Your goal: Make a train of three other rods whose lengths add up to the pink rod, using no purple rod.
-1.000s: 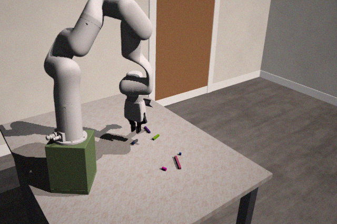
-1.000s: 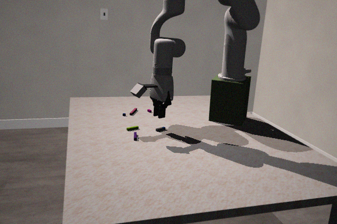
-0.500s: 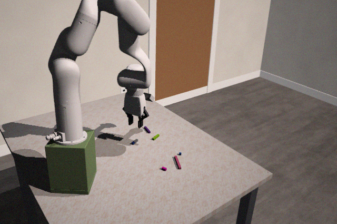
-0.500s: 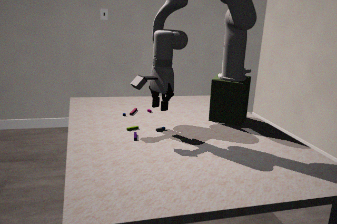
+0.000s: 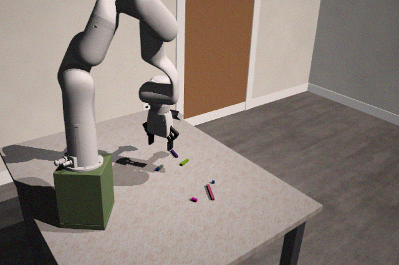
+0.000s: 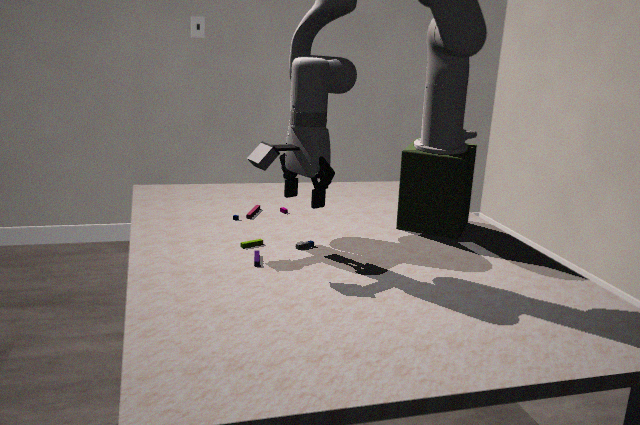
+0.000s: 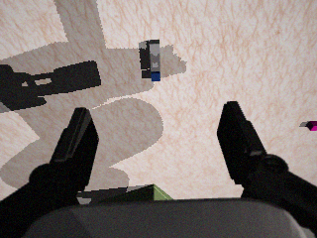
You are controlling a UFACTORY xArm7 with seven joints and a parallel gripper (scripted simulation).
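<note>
The lime rod is 9 cm ahead of my hand, 5 cm to the right of it and 11 cm below it. From my hand the other things lie so: grey rod 11 cm below; then purple rod 12 cm ahead, 4 cm to the left, 11 cm below; then magenta rod 7 cm behind, 25 cm to the right, 11 cm below.
</note>
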